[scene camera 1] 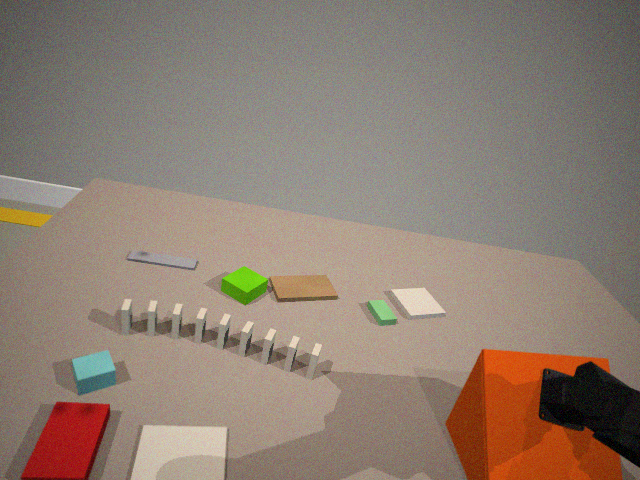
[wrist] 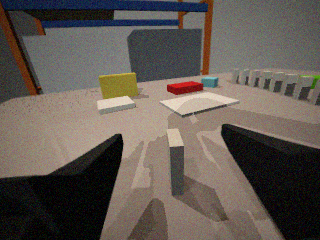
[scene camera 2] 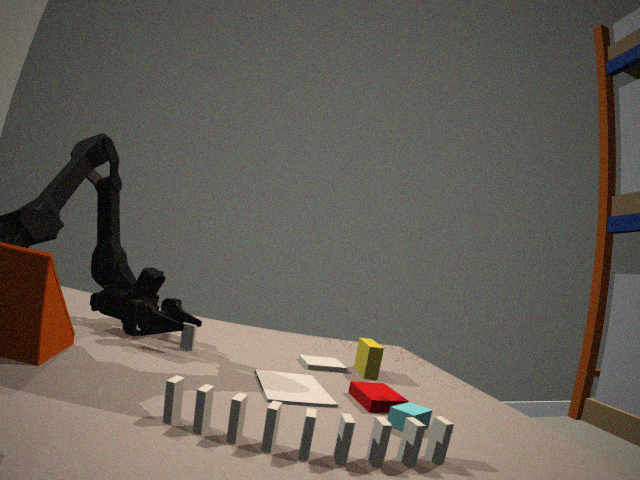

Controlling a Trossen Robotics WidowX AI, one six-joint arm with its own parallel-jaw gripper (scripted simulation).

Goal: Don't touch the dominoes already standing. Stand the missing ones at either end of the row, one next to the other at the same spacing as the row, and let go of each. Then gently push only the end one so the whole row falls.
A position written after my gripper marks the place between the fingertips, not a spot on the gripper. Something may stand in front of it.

Observation:
My gripper (scene camera 2: 193, 325) is open and holds nothing. Also in view: a domino (wrist: 175, 147), a cyan block (scene camera 1: 93, 372), a white sheet (scene camera 2: 298, 389) and a brown plate (scene camera 1: 304, 287).
The cyan block also shows in scene camera 2 (scene camera 2: 397, 414). The white sheet shows as well in the wrist view (wrist: 184, 106). My gripper also shows in the wrist view (wrist: 172, 133). The wrist view misses the brown plate: it is out of frame. Scene camera 2 does not show the brown plate: it is out of frame.

